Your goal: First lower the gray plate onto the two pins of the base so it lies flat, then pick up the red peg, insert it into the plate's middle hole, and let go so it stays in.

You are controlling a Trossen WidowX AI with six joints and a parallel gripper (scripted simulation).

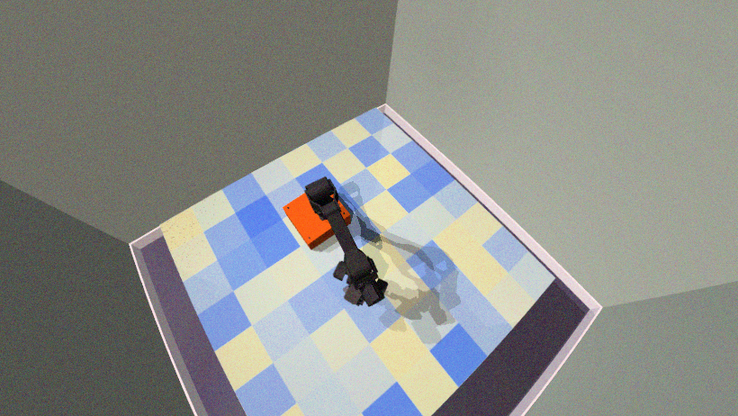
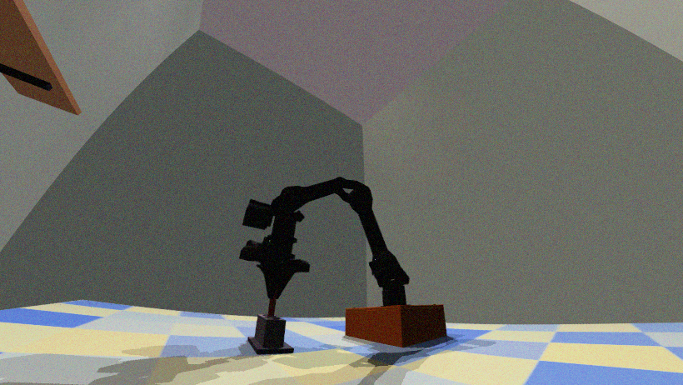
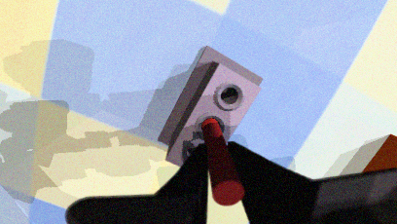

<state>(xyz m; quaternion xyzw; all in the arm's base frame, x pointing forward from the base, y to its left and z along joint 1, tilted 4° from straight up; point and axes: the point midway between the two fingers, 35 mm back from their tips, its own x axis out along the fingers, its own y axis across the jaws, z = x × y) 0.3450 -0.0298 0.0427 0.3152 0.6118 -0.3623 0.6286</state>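
Right now the red peg is right at my gripper tip. From my gripper tip the other things lie so: gray plate: 50 mm below; then base: 90 mm below.
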